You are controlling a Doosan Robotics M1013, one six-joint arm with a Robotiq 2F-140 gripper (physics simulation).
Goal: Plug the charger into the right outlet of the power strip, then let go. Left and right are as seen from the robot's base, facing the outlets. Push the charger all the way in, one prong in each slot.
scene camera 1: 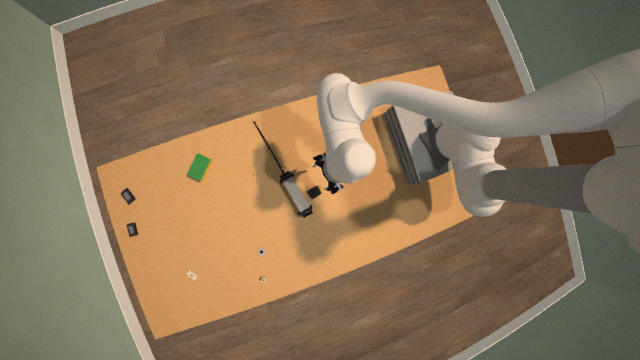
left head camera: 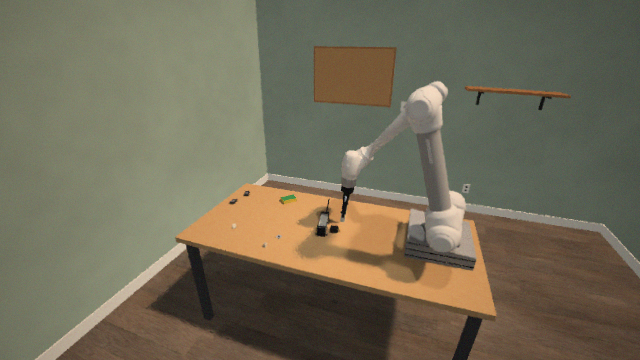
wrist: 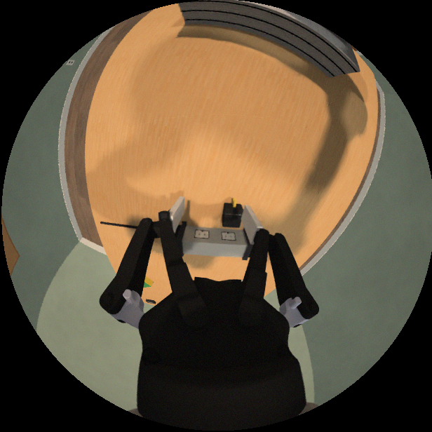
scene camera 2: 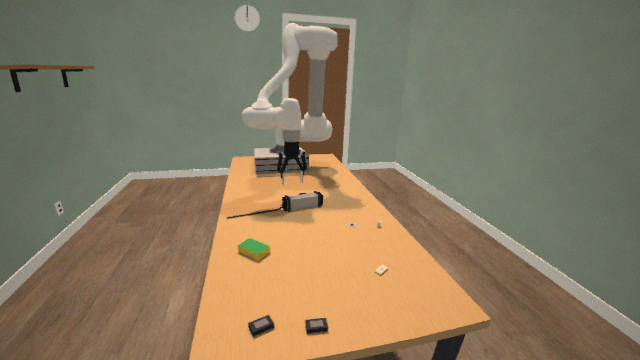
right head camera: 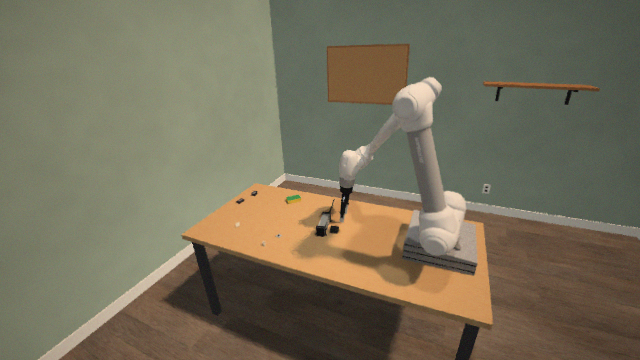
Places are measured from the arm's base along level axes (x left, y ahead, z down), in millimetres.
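Where they show: gripper, fingertip midpoint: (scene camera 1: 321, 176) (left head camera: 343, 217) (scene camera 2: 292, 183) (right head camera: 343, 217); arm's base, origin of the base link: (scene camera 1: 440, 144).
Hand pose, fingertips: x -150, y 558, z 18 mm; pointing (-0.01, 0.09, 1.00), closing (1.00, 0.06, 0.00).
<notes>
Each offset is from my fingertips to the centre of the thing. "spot": to the spot under its first point.
The power strip {dx +11, dy +124, dz +49 mm} (left head camera: 324, 221) (right head camera: 324, 221) (scene camera 1: 296, 195) (scene camera 2: 302, 202) (wrist: 215, 247) is a grey bar with black ends. In the wrist view its right outlet (wrist: 202, 234), nearer the cord, and its left outlet (wrist: 228, 236) both show bare slots. The black charger {dx +45, dy +42, dz +65 mm} (left head camera: 334, 229) (right head camera: 334, 229) (scene camera 1: 314, 192) (wrist: 231, 215) lies on the table on the robot's side of the strip, by the left outlet; yellow metal shows on its side away from the strip. My gripper (left head camera: 343, 219) (right head camera: 342, 219) (scene camera 2: 292, 178) (wrist: 213, 208) is open and empty, above the table on the robot's side of the strip.
The black cord {spot: dx -226, dy +121, dz +73 mm} (scene camera 1: 269, 147) (wrist: 117, 224) runs from the strip's right end. A green and yellow sponge {dx -301, dy +424, dz +66 mm} (scene camera 1: 199, 167) (scene camera 2: 254, 249), two dark small boxes {dx -358, dy +771, dz +72 mm} (scene camera 2: 261, 325) {dx -221, dy +826, dz +73 mm} (scene camera 2: 316, 325) and several small pale pieces stand farther out. The layered grey base block (left head camera: 440, 250) is behind the gripper.
</notes>
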